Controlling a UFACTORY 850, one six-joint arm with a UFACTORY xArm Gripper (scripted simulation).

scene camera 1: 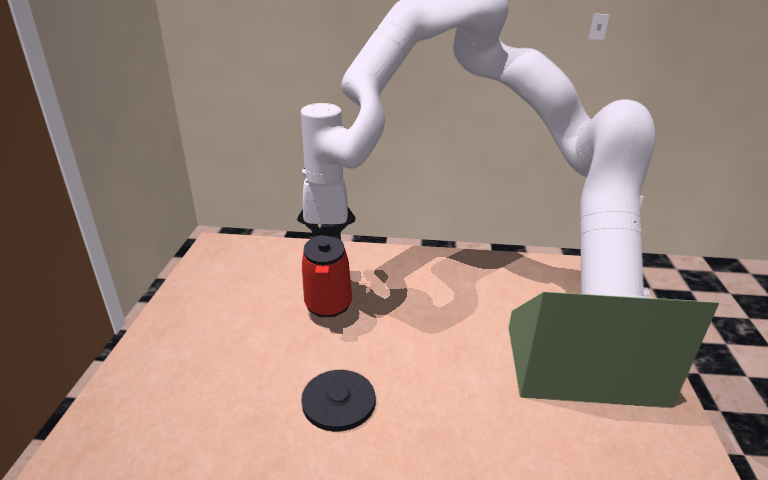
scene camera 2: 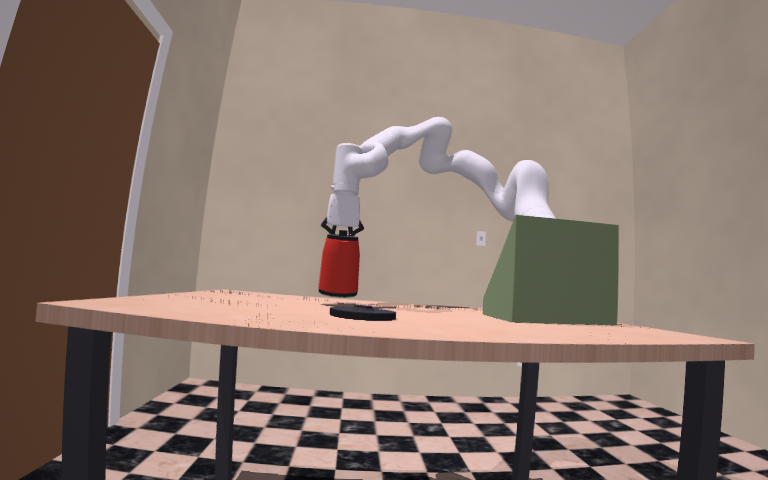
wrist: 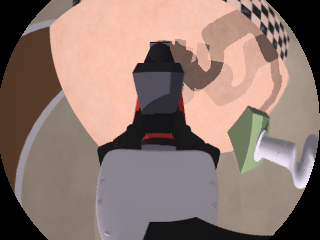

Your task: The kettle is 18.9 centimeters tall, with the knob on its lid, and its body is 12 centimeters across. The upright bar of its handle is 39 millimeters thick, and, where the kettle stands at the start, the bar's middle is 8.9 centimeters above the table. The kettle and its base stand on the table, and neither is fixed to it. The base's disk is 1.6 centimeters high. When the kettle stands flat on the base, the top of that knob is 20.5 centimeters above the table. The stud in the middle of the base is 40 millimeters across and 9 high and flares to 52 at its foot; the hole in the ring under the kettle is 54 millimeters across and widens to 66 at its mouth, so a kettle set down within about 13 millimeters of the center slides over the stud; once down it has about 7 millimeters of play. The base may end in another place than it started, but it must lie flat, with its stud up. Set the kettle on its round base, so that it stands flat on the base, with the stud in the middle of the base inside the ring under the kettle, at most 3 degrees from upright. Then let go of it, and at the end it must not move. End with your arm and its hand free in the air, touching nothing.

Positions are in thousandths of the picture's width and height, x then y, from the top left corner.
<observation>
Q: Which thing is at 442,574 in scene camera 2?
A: A red kettle.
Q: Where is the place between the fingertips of my gripper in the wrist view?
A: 498,456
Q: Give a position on a black round base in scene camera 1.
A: At 456,836
</observation>
